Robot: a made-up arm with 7 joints.
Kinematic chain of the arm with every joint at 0, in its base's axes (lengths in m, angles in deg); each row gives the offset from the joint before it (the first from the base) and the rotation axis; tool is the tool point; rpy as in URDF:
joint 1: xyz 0 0 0.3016 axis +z
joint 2: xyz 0 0 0 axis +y
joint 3: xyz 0 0 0.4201 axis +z
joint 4: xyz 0.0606 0 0 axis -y
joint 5: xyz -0.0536 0 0.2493 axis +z
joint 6: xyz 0 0 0 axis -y
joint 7: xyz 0.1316 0 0 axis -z
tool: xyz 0 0 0 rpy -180 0 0
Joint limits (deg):
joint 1: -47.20..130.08
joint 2: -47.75..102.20
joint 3: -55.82..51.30
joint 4: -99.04..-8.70
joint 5: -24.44..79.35
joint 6: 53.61..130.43
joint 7: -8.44..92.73
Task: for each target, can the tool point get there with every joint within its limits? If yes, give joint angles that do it. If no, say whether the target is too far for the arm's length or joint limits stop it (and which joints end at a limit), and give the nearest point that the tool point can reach.
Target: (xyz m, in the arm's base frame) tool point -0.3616 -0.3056 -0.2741
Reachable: no: joint limits stop it (at a limit: joint 1, joint 2, joint 4) | nearest point -0.3870 0.0392 -0.0882 | short by 0.393 m
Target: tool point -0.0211 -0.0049 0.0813
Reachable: no: joint limits stop it (at a limit: joint 1, joint 2, joint 4, joint 6) | nearest point -0.1869 0.1651 -0.1670 | short by 0.344 m
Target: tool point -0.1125 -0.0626 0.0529
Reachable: no: joint limits stop it (at a limit: joint 1, joint 2, joint 4, joint 6) | nearest point -0.3114 0.0730 -0.1221 | short by 0.298 m
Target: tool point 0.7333 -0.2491 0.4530
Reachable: yes | joints -27.32 60.61 23.87 -40.10 45.82 85.94 29.69
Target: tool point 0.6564 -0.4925 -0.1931
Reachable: no: too far | nearest point 0.5573 -0.4182 -0.0915 | short by 0.160 m
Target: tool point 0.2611 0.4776 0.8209
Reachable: yes | joints 76.53 19.77 -25.25 -53.80 15.29 78.53 27.59
